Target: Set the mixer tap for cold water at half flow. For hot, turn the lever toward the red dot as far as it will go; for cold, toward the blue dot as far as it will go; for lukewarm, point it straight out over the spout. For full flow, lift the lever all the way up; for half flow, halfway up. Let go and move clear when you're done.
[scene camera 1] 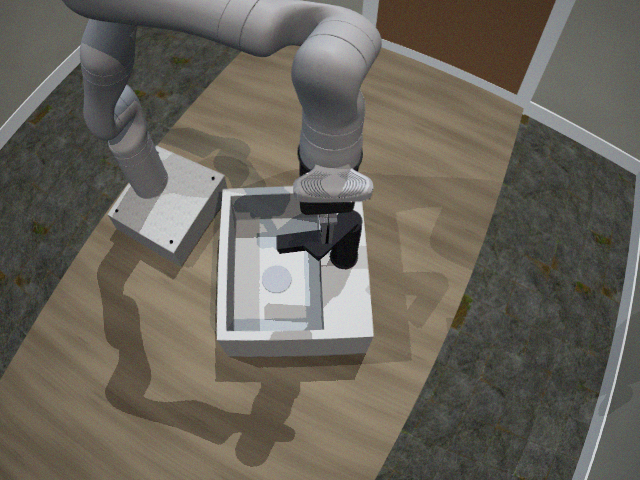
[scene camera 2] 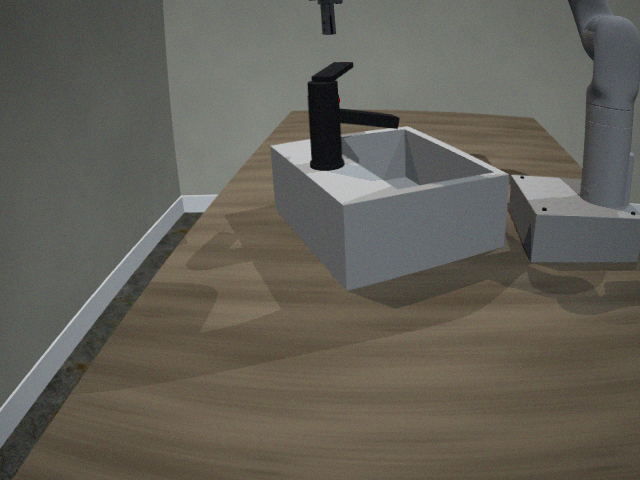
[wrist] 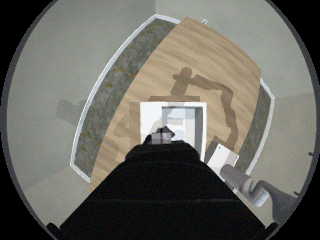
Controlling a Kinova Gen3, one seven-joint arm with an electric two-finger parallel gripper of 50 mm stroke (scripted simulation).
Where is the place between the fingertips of the gripper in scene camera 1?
326, 237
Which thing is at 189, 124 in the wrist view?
A white sink.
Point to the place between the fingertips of the gripper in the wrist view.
161, 133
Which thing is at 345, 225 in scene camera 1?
A black lever.
